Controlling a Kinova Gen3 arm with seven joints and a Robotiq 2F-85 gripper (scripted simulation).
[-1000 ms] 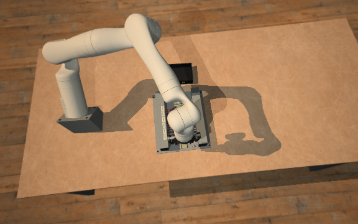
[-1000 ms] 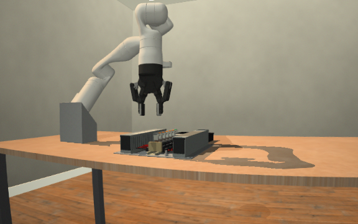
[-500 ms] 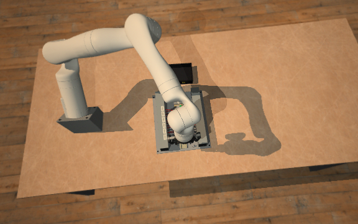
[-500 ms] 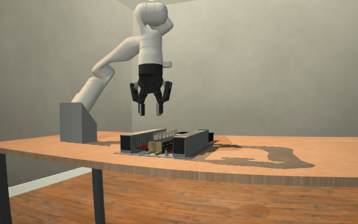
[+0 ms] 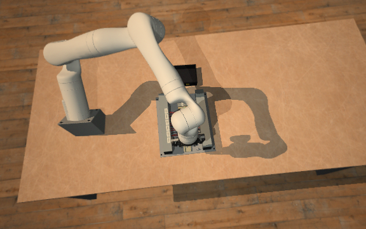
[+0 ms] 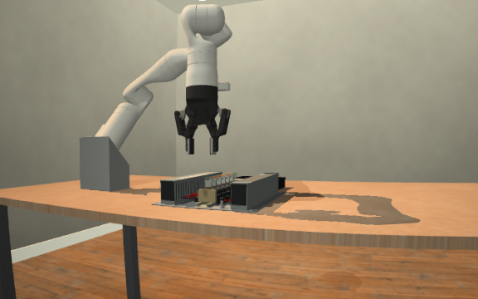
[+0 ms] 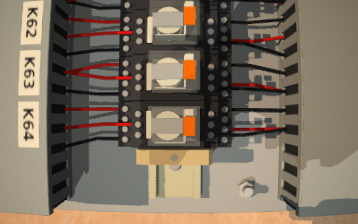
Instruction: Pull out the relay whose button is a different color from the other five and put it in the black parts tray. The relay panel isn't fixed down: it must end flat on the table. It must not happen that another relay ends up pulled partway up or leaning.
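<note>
The relay panel is 15 cm to the left of my hand and 11 cm below it. Round my hand: black parts tray: 41 cm to the left, 12 cm below, 3 cm ahead.
</note>
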